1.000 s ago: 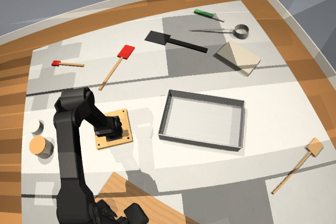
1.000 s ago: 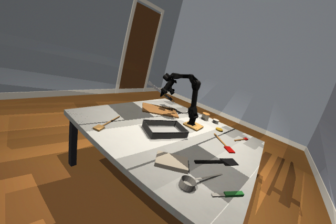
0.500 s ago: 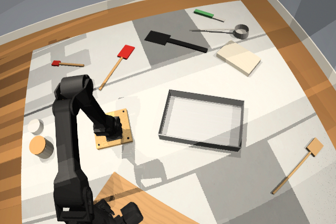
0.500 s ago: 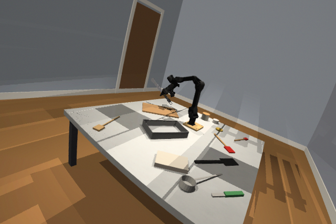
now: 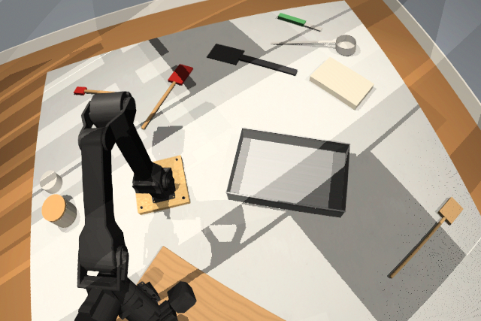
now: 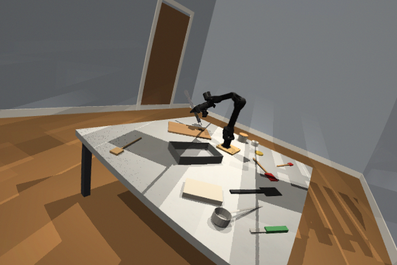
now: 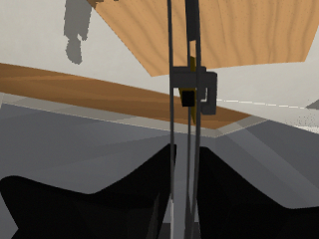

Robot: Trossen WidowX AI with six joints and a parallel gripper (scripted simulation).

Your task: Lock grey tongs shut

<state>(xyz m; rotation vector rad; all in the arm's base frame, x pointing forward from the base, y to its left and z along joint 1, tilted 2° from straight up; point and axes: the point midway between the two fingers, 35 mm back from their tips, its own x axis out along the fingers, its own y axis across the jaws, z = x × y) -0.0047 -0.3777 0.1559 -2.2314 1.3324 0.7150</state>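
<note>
Right now my gripper tip is 150 mm above the wooden board and 30 mm to the right of it. Round my gripper tip: red spatula (750 mm to the left, 150 mm below, 50 mm ahead); then grey roasting tin (350 mm to the left, 330 mm ahead, 130 mm below); then yellow disc (610 mm to the left, 220 mm behind, 150 mm below).
</note>
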